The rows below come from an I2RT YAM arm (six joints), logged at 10 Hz.
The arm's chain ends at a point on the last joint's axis. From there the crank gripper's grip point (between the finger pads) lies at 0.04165 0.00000 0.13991 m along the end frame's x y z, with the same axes.
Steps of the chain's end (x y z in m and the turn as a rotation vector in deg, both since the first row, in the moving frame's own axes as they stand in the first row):
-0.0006, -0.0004, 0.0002, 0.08, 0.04, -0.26
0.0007, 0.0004, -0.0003, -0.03, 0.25, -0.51
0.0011, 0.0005, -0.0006, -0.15, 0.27, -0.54
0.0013, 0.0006, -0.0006, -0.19, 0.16, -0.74
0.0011, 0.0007, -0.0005, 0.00, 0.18, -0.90
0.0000, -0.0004, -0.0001, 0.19, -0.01, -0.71
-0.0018, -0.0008, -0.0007, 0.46, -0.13, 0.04
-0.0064, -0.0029, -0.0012, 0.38, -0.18, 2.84
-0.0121, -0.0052, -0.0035, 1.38, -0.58, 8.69
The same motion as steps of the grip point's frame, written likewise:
-0.0005, -0.0008, 0.0002, 0.08, 0.04, -0.26
0.0013, 0.0001, -0.0005, -0.03, 0.25, -0.51
0.0018, 0.0005, -0.0008, -0.15, 0.27, -0.54
0.0017, 0.0005, -0.0007, -0.19, 0.16, -0.74
0.0015, 0.0000, -0.0006, 0.00, 0.18, -0.90
0.0000, -0.0014, -0.0001, 0.19, -0.01, -0.71
-0.0021, -0.0019, -0.0006, 0.46, -0.13, 0.04
-0.0069, -0.0018, -0.0011, 0.38, -0.18, 2.84
-0.0137, -0.0024, -0.0031, 1.38, -0.58, 8.69

